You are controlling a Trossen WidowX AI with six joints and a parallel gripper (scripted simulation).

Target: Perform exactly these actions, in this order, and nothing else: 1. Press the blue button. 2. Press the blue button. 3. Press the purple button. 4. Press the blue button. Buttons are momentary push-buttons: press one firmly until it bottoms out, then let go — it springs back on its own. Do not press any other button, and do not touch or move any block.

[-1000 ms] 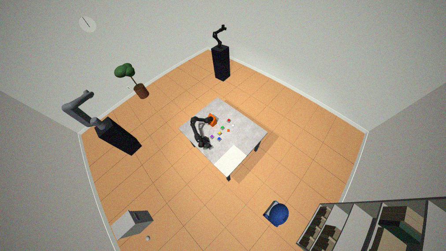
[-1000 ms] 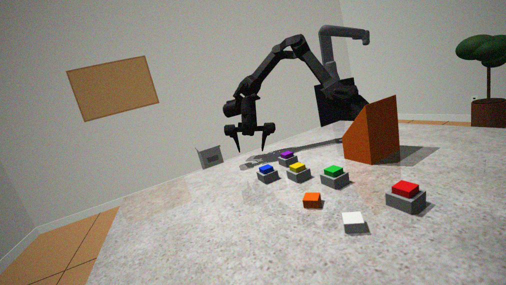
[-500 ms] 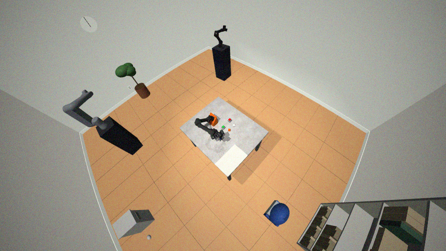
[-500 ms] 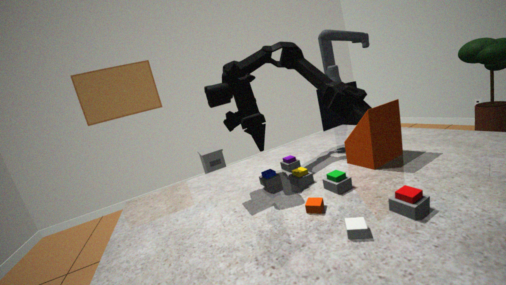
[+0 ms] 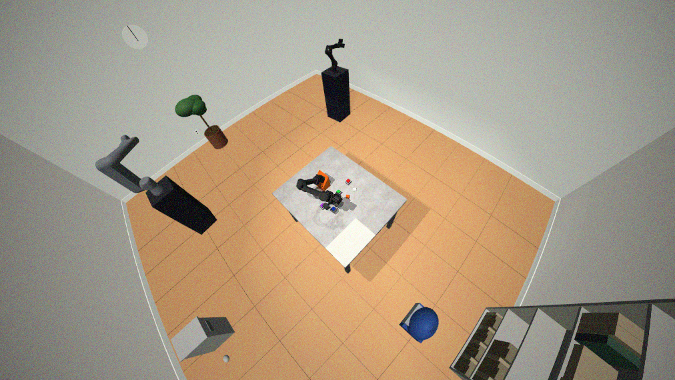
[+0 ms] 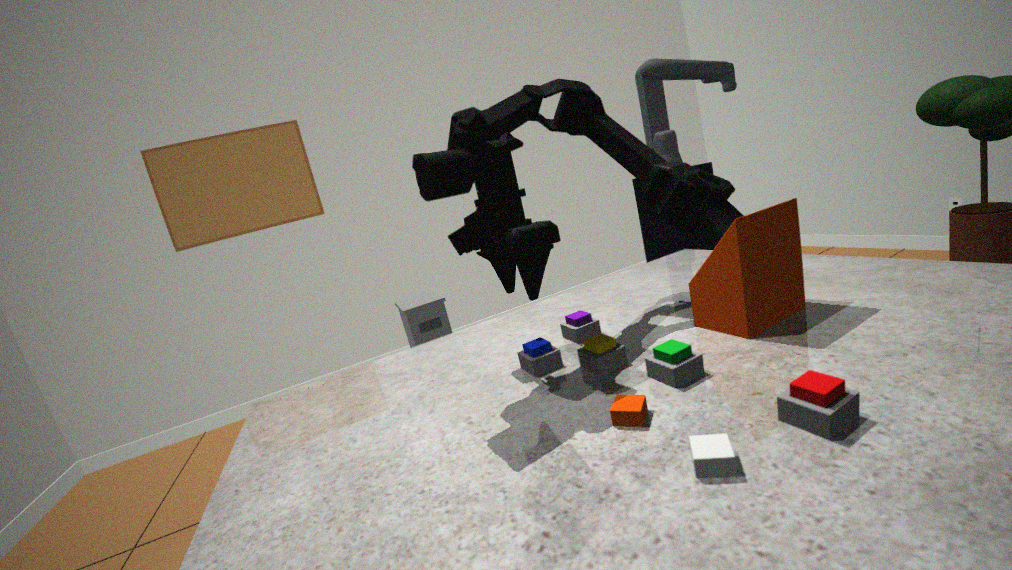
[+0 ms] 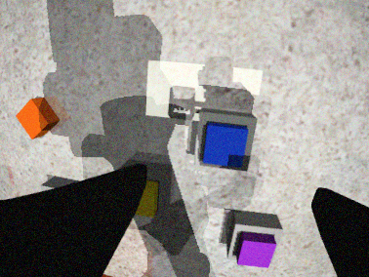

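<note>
Now: the blue button 1 cm behind my gripper tip and 8 cm below it. Round my gripper tip: yellow button (6 cm behind, 7 cm to the left, 8 cm below); purple button (11 cm behind, 4 cm to the right, 8 cm below); green button (9 cm behind, 18 cm to the left, 8 cm below).
</note>
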